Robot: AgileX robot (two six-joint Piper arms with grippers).
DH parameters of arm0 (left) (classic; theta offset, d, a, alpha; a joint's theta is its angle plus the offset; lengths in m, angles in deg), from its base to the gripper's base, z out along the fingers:
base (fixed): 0 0 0 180
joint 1: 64.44 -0.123 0 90
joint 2: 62.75 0 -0.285 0
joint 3: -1.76 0 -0.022 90
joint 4: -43.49 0.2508 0 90
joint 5: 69.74 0 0.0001 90
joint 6: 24.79 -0.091 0 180
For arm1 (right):
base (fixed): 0 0 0 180
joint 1: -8.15 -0.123 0 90
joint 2: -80.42 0 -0.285 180
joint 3: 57.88 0 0.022 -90
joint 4: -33.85 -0.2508 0 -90
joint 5: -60.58 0 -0.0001 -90
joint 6: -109.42 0.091 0 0
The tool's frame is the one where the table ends.
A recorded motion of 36 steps. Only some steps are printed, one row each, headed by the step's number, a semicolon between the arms.
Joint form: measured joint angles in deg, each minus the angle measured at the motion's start. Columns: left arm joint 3, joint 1, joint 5, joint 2, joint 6, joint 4; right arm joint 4, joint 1, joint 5, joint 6, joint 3, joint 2.
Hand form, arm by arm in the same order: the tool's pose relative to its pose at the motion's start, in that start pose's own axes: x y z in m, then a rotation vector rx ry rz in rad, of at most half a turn. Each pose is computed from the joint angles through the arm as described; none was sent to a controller.
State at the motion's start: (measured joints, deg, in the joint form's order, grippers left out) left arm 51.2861 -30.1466 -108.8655 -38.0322 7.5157 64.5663; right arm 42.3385 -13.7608 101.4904 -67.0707 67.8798 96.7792
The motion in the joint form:
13: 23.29 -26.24 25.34 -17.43 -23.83 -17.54; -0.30 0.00 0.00 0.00 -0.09 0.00
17: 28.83 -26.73 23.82 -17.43 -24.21 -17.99; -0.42 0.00 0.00 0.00 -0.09 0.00
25: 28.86 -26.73 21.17 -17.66 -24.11 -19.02; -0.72 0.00 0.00 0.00 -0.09 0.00
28: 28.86 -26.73 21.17 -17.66 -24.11 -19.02; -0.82 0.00 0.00 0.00 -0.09 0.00
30: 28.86 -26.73 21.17 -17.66 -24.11 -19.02; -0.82 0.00 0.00 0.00 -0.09 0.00
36: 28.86 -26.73 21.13 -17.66 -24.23 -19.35; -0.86 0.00 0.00 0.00 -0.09 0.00
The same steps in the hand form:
13: 0.0778 0.0210 0.0174 -0.1810 -0.3227 0.0475; 0.0004 0.0004 0.0003 -0.0035 0.0018 0.0038
17: 0.1084 0.0280 0.0331 -0.2016 -0.2016 0.0326; 0.0004 0.0005 0.0003 -0.0049 0.0019 0.0054
25: 0.1126 0.0282 0.0336 -0.2013 -0.1606 0.0092; 0.0005 0.0008 0.0003 -0.0083 0.0021 0.0094
28: 0.1126 0.0282 0.0336 -0.2013 -0.1606 0.0092; 0.0005 0.0009 0.0003 -0.0094 0.0021 0.0107
30: 0.1126 0.0282 0.0336 -0.2013 -0.1606 0.0092; 0.0005 0.0009 0.0003 -0.0094 0.0021 0.0107
36: 0.1127 0.0281 0.0337 -0.1994 -0.1600 0.0059; 0.0005 0.0009 0.0003 -0.0099 0.0022 0.0112

